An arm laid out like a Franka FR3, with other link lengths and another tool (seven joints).
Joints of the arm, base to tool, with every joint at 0 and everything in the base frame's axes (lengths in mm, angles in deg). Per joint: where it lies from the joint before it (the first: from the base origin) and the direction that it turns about. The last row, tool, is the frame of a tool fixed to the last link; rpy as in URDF.
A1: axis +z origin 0 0 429.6
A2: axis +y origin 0 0 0
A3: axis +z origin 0 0 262.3
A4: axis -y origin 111.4 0 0
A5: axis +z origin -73.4 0 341.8
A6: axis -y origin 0 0 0
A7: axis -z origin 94.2 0 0
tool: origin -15 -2 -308.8 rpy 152.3 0 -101.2
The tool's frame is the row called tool.
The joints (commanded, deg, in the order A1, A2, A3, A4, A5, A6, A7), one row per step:
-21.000 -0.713 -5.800 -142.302 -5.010 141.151 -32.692
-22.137 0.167 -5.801 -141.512 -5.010 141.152 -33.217
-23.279 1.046 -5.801 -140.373 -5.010 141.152 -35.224
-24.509 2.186 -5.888 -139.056 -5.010 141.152 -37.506
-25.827 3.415 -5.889 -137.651 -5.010 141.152 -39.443
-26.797 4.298 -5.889 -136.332 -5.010 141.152 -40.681
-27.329 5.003 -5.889 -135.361 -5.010 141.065 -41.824
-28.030 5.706 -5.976 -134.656 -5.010 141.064 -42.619
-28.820 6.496 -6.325 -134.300 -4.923 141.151 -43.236
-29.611 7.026 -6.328 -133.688 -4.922 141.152 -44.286
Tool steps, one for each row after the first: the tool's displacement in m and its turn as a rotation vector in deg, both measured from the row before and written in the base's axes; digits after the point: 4 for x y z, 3 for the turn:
-0.0019 -0.0099 -0.0022 -0.024 0.140 -0.614
0.0008 -0.0119 -0.0001 -0.142 -0.096 0.863
0.0000 -0.0136 -0.0011 -0.126 0.013 0.965
-0.0002 -0.0138 -0.0014 -0.146 0.010 0.622
0.0019 -0.0116 0.0008 -0.278 -0.255 0.275
0.0015 -0.0071 0.0000 -0.138 -0.043 0.611
-0.0016 -0.0077 -0.0016 -0.051 0.089 0.012
-0.0062 -0.0083 -0.0044 0.159 0.350 -0.579
-0.0019 -0.0077 -0.0007 -0.064 0.026 0.261

